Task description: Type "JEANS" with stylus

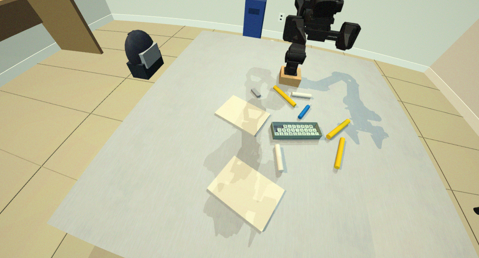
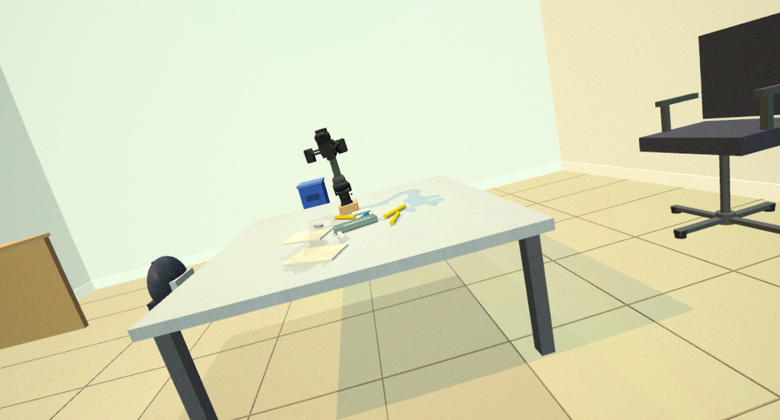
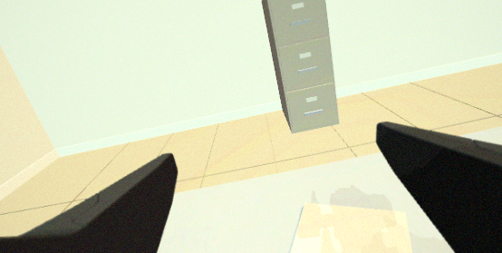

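The stylus lies 340 mm below my gripper tip, 160 mm behind it and 110 mm to the left of it. Also, from my gripper tip: grey block: 350 mm below, 200 mm behind, 130 mm to the right.
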